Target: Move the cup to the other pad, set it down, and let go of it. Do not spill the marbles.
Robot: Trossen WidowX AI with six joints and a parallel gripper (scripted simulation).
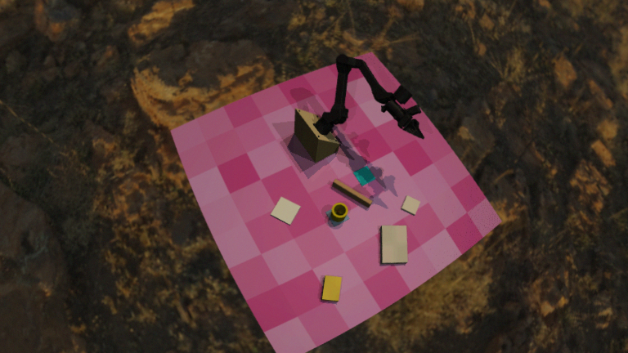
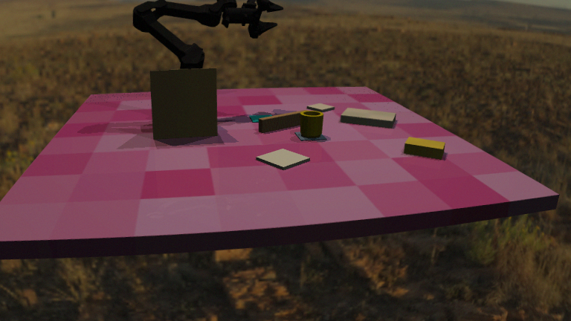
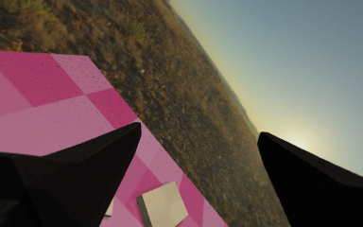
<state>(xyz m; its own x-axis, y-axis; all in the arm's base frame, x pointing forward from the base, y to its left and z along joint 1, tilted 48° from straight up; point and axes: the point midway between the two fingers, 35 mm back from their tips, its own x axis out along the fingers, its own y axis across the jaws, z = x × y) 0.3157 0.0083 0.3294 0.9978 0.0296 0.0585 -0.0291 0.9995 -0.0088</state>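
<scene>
Now: the olive-yellow cup 10 mm behind my gripper tip, 380 mm to the right of it and 310 mm below it. Round my gripper tip: teal pad 100 mm behind, 160 mm to the right, 360 mm below; white slab 260 mm ahead, 260 mm to the right, 330 mm below; wooden block 60 mm behind, 270 mm to the right, 340 mm below.
</scene>
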